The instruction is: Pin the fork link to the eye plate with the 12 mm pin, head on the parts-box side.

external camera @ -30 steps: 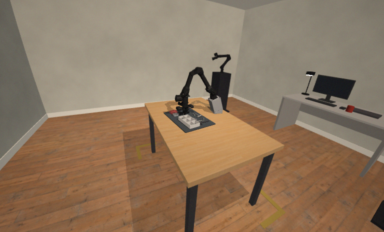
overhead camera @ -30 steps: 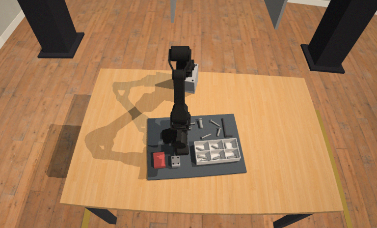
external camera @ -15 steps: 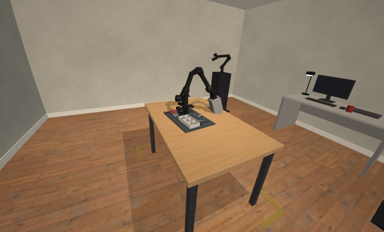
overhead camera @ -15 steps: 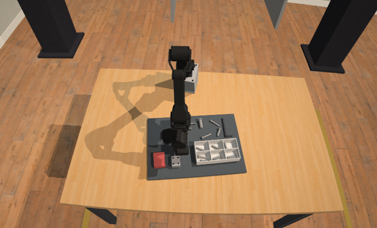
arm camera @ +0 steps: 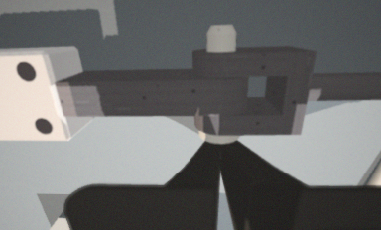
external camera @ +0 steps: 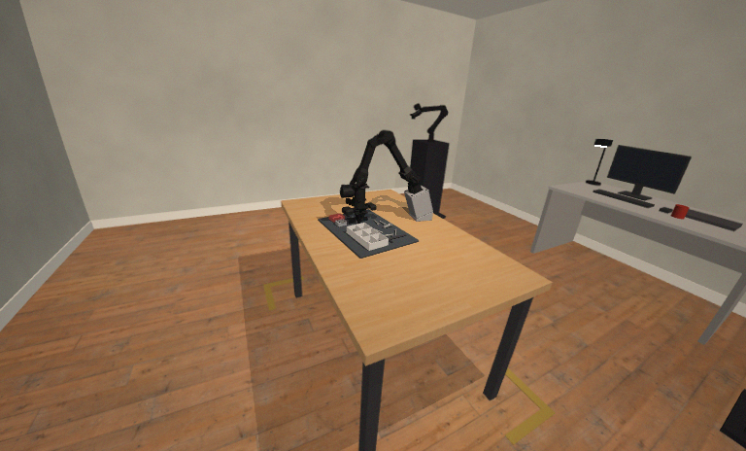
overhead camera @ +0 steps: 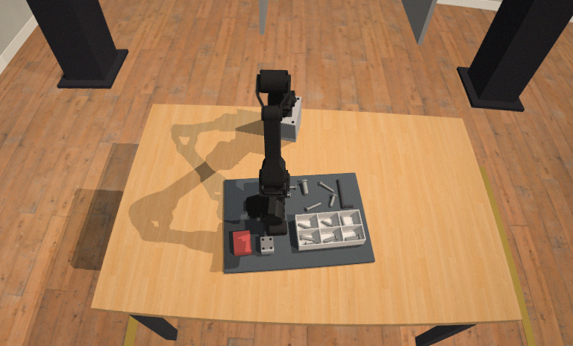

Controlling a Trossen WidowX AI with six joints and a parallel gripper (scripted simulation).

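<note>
The dark eye plate bar lies 20 mm ahead of my hand, 30 mm to the right of it and 30 mm below it. Round my hand: pale pin: 30 mm to the right, 30 mm below; light grey block: 100 mm ahead, 20 mm to the right, 20 mm below; red block: 90 mm ahead, 100 mm to the right, 30 mm below.
</note>
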